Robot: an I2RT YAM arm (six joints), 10 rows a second.
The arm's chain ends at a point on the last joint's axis. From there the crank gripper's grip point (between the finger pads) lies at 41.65 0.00 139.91 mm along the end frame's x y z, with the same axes.
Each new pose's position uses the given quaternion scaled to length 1; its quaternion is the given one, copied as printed.
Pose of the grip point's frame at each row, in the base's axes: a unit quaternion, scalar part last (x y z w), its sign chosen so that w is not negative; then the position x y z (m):
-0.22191 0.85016 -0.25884 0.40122 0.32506 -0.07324 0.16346
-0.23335 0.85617 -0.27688 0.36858 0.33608 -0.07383 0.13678
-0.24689 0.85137 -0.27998 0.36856 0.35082 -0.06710 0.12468
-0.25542 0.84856 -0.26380 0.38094 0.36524 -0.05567 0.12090
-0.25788 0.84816 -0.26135 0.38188 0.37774 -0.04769 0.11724
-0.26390 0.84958 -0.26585 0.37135 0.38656 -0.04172 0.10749
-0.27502 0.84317 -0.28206 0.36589 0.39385 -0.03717 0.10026
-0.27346 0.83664 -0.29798 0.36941 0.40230 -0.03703 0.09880
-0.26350 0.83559 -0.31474 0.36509 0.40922 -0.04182 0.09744
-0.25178 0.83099 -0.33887 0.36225 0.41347 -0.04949 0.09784
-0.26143 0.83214 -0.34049 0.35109 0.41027 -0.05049 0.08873
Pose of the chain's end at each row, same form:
-0.22191 0.85016 -0.25884 0.40122 0.23768 -0.01221 0.26321
-0.23335 0.85617 -0.27688 0.36858 0.25550 -0.00642 0.23813
-0.24689 0.85137 -0.27998 0.36856 0.26893 0.00024 0.22503
-0.25542 0.84856 -0.26380 0.38094 0.28006 0.00617 0.22205
-0.25788 0.84816 -0.26135 0.38188 0.29221 0.01331 0.21860
-0.26390 0.84958 -0.26585 0.37135 0.30301 0.02096 0.20947
-0.27502 0.84317 -0.28206 0.36589 0.31002 0.02913 0.19968
-0.27346 0.83664 -0.29798 0.36941 0.31707 0.03269 0.19464
-0.26350 0.83559 -0.31474 0.36509 0.32541 0.03276 0.19084
-0.25178 0.83099 -0.33887 0.36225 0.33080 0.03144 0.18687
-0.26143 0.83214 -0.34049 0.35109 0.32930 0.03119 0.17863

